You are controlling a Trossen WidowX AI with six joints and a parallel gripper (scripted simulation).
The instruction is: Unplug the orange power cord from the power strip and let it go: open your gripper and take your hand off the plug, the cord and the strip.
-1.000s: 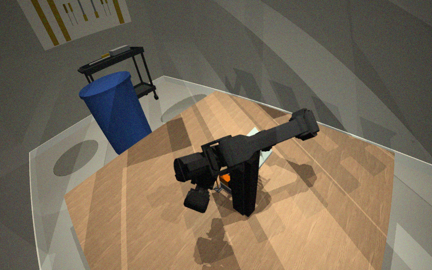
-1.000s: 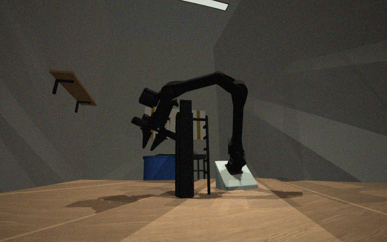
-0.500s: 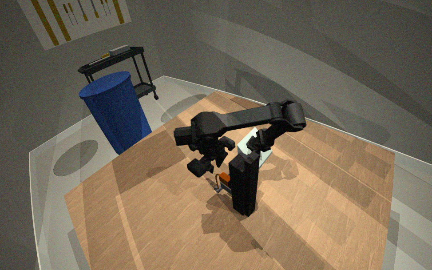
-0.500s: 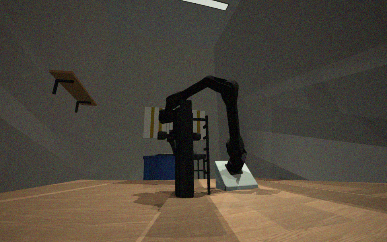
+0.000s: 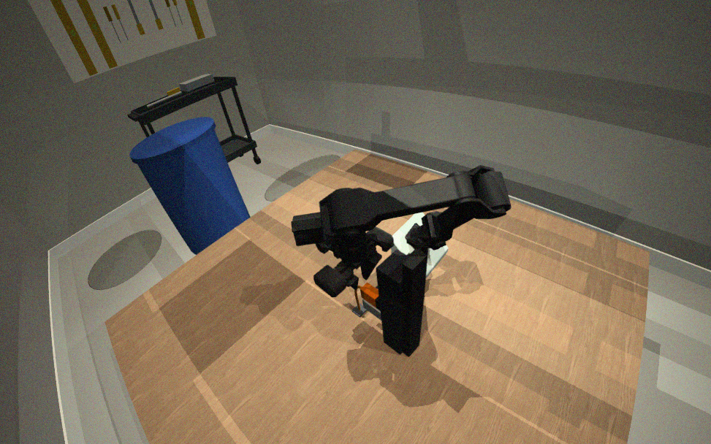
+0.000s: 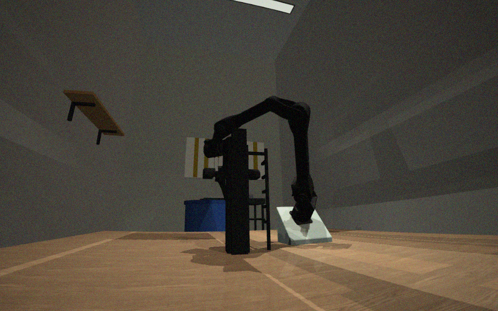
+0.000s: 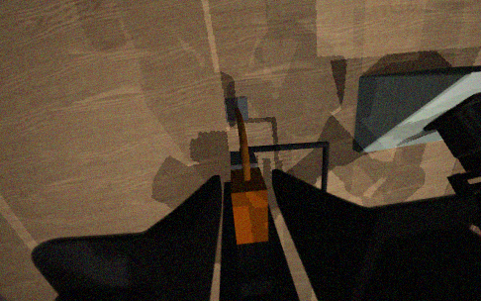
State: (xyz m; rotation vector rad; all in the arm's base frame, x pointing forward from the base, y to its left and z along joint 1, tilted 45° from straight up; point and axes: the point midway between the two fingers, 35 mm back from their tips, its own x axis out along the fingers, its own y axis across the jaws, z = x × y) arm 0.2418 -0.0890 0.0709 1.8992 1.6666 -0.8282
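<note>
Now: gripper tip 5 cm to the right of the orange plug and 1 cm above it. The rest, counted from my gripper tip: grey anchor 14 cm below, 2 cm to the right.
</note>
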